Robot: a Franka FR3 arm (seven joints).
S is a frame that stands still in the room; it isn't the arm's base.
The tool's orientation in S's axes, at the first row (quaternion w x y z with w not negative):
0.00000 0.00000 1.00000 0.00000
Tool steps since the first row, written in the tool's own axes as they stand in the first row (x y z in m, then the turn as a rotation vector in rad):
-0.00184 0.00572 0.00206 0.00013 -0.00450 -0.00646
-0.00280 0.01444 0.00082 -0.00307 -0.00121 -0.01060
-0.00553 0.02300 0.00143 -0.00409 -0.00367 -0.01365
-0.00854 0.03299 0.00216 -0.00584 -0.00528 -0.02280
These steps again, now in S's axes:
0.00184 0.00572 -0.00206 -0.00013 -0.00450 0.00646
0.00280 0.01444 -0.00082 0.00307 -0.00121 0.01060
0.00553 0.02300 -0.00143 0.00409 -0.00367 0.01365
0.00854 0.03299 -0.00216 0.00584 -0.00528 0.02280

